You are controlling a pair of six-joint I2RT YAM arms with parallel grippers.
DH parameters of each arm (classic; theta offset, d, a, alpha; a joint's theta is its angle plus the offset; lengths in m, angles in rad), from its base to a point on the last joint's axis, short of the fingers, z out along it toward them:
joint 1: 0 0.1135 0.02 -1.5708
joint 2: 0 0 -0.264 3.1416
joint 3: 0.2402 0 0.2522 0
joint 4: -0.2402 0 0.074 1.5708
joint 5: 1.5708 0 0 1.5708
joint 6: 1.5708 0.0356 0 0
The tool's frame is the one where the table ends.
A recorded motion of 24 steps. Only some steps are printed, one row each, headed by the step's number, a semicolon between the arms.
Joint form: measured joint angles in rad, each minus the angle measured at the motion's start. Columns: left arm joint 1, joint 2, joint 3, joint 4, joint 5, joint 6; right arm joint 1, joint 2, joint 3, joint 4, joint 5, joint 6.
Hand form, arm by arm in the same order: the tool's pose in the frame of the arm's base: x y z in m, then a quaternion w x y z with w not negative. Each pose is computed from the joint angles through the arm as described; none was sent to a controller.
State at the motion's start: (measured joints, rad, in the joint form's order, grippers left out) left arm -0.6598 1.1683 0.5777 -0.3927 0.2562 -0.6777; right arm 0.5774 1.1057 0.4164 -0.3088 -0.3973 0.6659
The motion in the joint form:
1: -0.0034 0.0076 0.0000 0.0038 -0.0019 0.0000; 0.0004 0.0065 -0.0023 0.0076 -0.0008 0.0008
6: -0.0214 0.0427 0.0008 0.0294 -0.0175 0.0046; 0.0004 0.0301 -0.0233 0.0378 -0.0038 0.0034
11: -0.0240 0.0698 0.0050 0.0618 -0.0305 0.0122; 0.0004 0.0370 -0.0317 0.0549 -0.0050 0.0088
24: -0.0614 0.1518 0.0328 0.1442 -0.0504 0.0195; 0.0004 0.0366 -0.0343 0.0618 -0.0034 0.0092
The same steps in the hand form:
1: 0.1635 -0.1391 0.1783 0.14816 0.02960 0.95022 -0.27249; 0.1492 0.1138 0.1489 0.11394 -0.01388 0.94205 0.31521
6: 0.1649 -0.1445 0.1730 0.14788 0.03762 0.95199 -0.26539; 0.1484 0.1134 0.1408 0.10691 -0.01162 0.94370 0.31282
11: 0.1690 -0.1480 0.1706 0.15620 0.04116 0.95117 -0.26303; 0.1483 0.1133 0.1383 0.10642 -0.00942 0.94339 0.31401
24: 0.1770 -0.1653 0.1661 0.16910 0.06084 0.94695 -0.26644; 0.1484 0.1133 0.1381 0.10870 -0.00949 0.94292 0.31463

